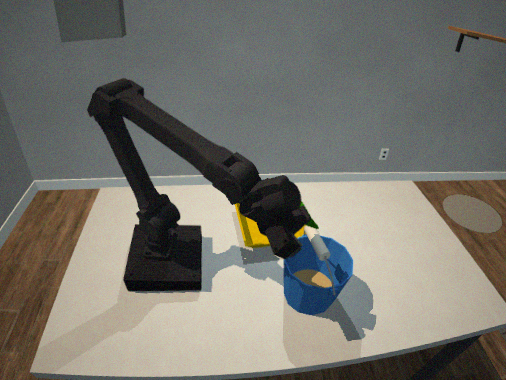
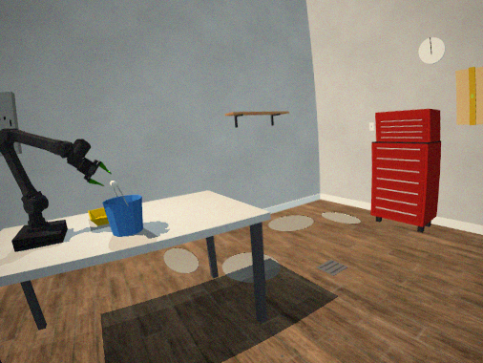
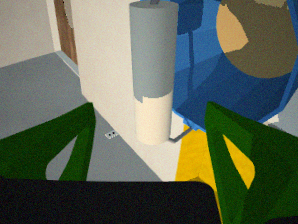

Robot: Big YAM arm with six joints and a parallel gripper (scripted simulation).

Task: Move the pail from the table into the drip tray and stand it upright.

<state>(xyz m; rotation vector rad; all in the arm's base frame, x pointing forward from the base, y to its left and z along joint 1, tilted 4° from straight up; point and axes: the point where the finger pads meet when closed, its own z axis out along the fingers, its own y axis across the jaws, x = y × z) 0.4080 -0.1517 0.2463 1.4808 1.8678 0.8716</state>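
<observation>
Now: the pail handle 5 cm ahead of my hand, 1 cm to the left of it and 7 cm below it. The rest, counted from my hand: blue pail: 5 cm ahead, 1 cm to the left, 14 cm below; yellow drip tray: 3 cm behind, 32 cm to the left, 26 cm below.
</observation>
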